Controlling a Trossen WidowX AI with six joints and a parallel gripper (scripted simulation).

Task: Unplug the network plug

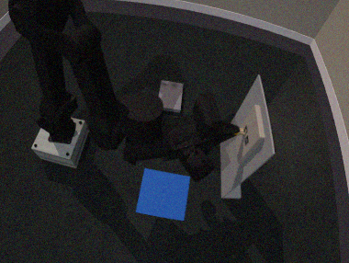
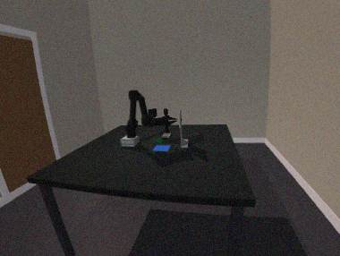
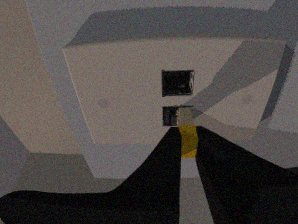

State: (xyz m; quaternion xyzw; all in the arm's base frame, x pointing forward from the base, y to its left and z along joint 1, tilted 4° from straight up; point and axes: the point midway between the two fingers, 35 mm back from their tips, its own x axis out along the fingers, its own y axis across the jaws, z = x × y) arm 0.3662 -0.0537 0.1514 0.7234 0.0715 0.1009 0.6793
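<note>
My gripper tip is now 200 mm above the blue marked square, 130 mm past it and 80 mm to the left of it. Also, from my gripper tip: grey panel (70 mm below, 30 mm ahead, 10 mm to the right); green patch (200 mm below, 170 mm behind, 90 mm to the left); network plug (10 mm ahead).
</note>
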